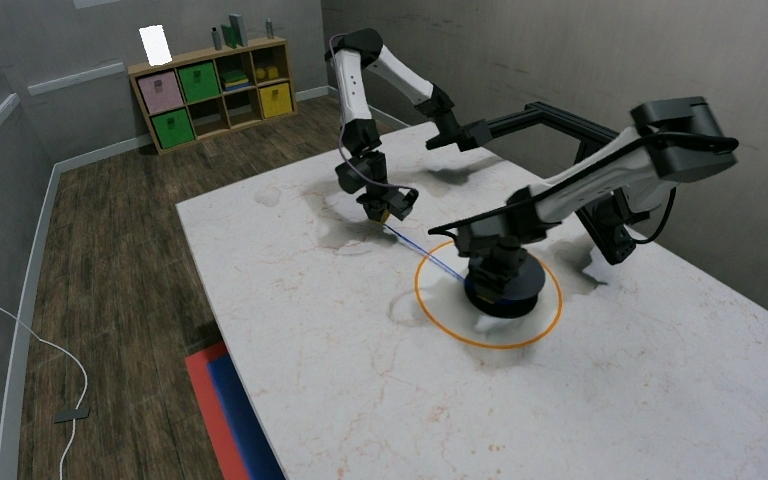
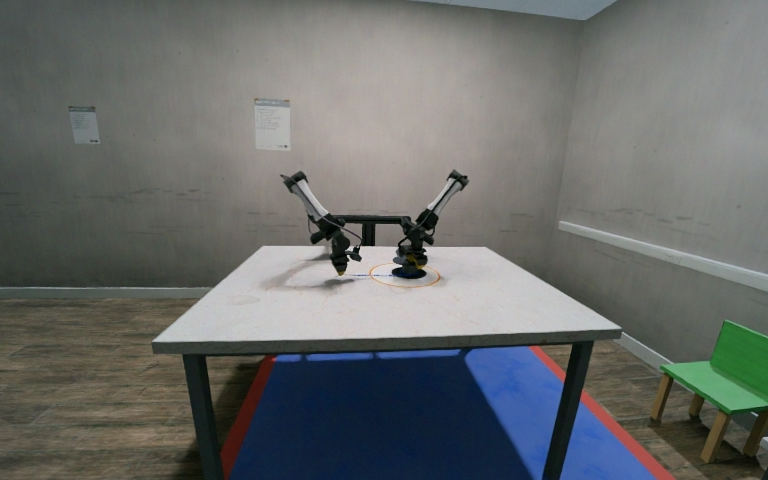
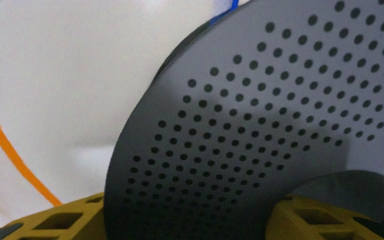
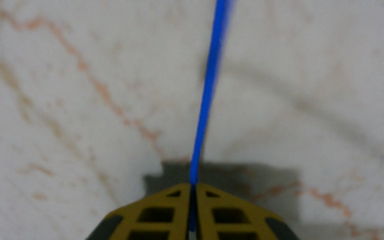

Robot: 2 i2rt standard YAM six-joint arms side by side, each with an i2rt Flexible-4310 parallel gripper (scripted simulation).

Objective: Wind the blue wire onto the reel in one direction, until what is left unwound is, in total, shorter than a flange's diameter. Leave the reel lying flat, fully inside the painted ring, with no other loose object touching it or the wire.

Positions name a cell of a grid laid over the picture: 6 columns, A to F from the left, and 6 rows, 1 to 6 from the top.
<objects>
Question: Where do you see a dark reel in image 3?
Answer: E3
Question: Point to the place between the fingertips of the right gripper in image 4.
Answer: At D5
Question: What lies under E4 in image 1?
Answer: A dark reel.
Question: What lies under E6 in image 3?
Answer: The left gripper.
</objects>
